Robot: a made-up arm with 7 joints.
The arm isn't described. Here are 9 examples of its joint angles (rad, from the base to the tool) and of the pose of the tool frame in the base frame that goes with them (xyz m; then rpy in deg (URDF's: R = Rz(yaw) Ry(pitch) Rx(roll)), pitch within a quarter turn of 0, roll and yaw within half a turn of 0).
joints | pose
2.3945 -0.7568 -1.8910 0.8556 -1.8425 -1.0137 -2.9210 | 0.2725 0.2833 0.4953 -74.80 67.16 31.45
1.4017 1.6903 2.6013 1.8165 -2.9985 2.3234 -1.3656 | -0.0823 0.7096 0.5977 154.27 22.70 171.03
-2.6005 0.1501 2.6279 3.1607 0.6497 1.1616 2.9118 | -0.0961 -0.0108 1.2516 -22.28 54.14 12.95
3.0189 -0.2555 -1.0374 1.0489 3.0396 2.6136 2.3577 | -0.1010 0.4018 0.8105 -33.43 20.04 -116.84
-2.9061 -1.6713 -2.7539 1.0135 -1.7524 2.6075 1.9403 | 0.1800 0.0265 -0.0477 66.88 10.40 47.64
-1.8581 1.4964 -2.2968 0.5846 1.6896 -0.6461 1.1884 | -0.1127 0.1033 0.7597 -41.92 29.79 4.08
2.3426 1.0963 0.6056 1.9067 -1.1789 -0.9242 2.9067 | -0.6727 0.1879 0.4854 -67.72 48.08 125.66
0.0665 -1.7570 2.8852 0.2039 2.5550 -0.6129 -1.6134 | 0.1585 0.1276 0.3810 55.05 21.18 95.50
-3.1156 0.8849 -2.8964 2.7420 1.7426 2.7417 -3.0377 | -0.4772 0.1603 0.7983 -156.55 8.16 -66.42
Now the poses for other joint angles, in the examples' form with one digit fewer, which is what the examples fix.
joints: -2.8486 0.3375 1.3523 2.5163 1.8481 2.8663 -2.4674
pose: -0.042 -0.151 1.005 125.3 11.6 156.9
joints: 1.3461 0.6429 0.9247 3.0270 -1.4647 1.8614 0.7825
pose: 0.213 0.552 0.915 -170.4 -43.3 15.0
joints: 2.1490 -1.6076 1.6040 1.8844 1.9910 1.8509 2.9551
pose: -0.043 -0.728 0.198 153.6 -12.7 67.5
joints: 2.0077 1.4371 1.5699 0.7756 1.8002 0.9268 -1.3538
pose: -0.450 -0.272 0.437 -40.5 16.0 169.1
